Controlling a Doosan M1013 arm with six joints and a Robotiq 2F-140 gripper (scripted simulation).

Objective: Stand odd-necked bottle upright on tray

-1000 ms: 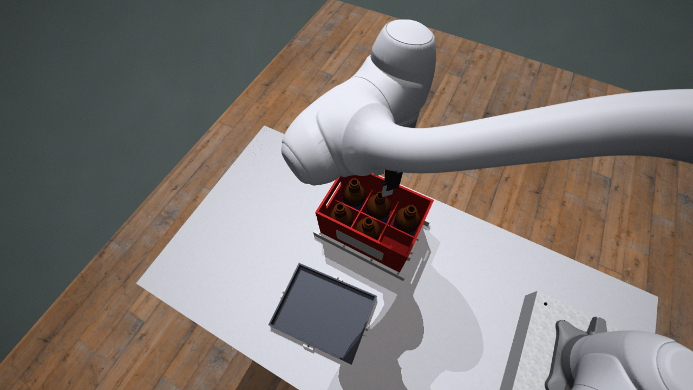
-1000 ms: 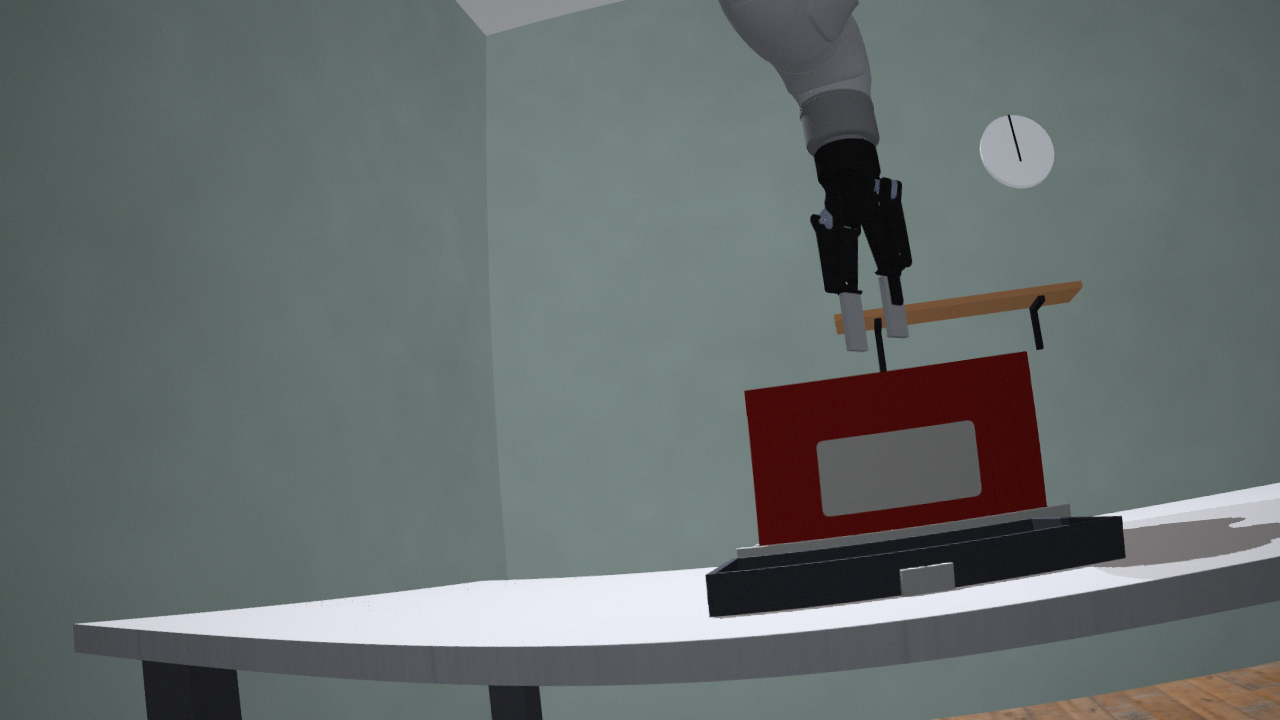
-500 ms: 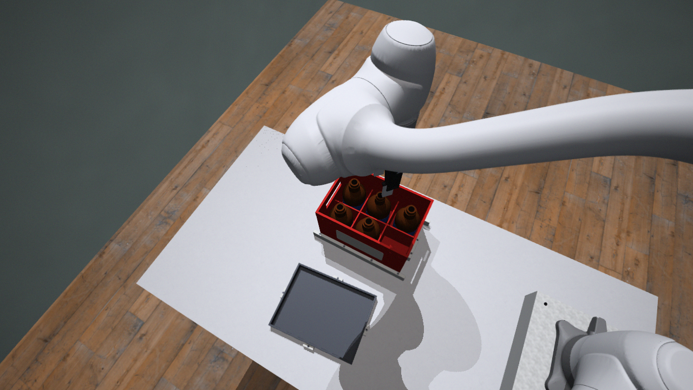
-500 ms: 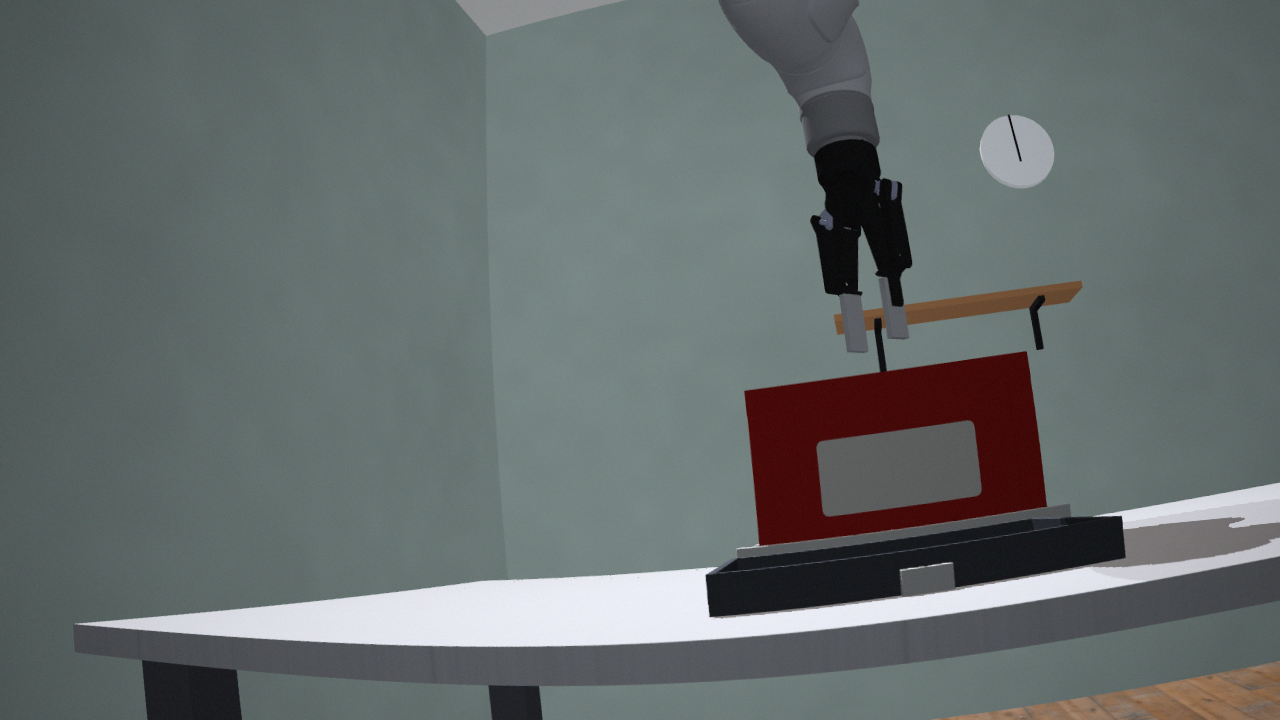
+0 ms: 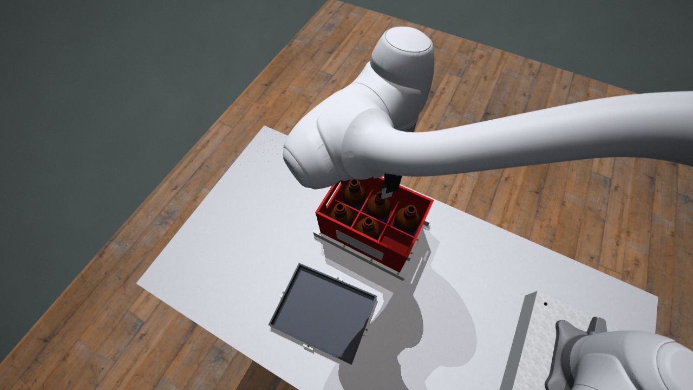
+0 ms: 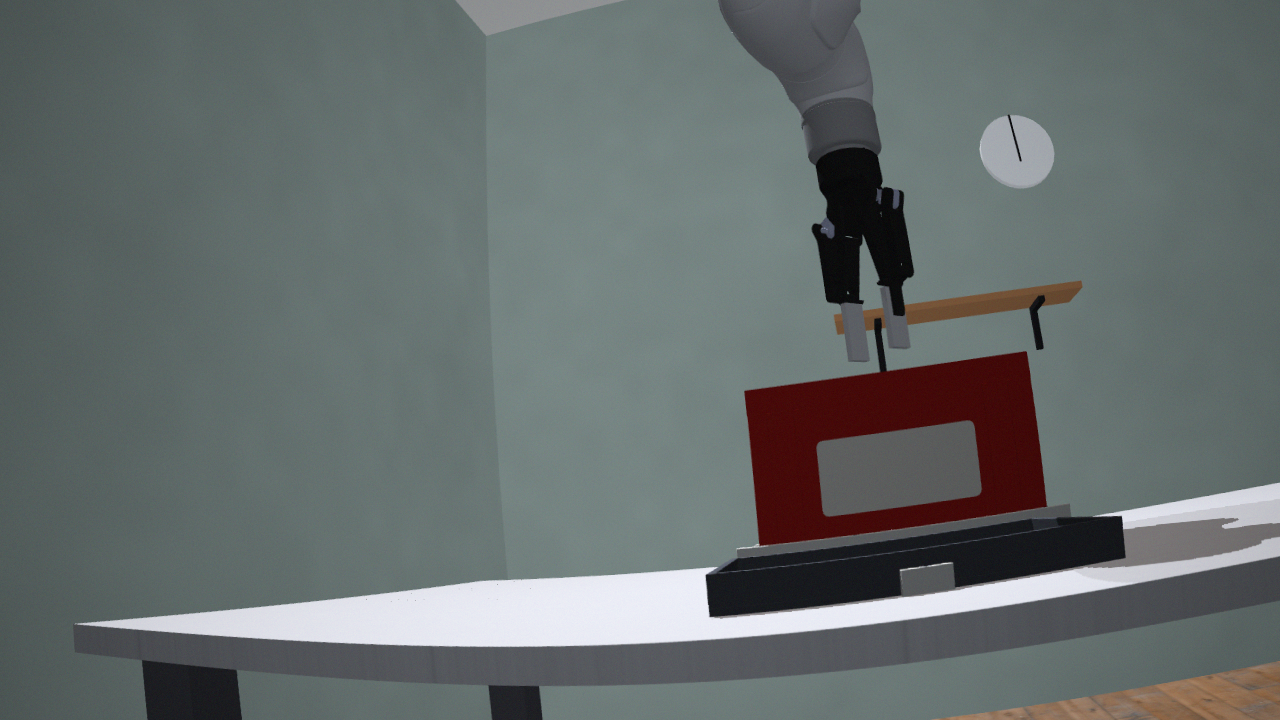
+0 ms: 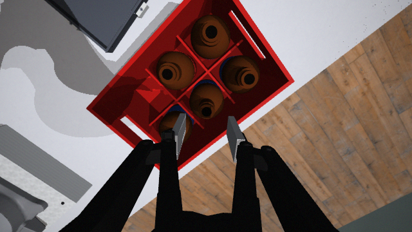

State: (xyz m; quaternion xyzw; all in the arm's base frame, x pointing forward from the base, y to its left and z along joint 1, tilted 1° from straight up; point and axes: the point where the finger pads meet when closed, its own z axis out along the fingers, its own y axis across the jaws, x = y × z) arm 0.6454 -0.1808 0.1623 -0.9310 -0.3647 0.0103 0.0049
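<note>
The crate is 4 cm to the left of my hand and 16 cm below it. Round my hand: dark tray 2 cm ahead, 33 cm to the left, 23 cm below.
</note>
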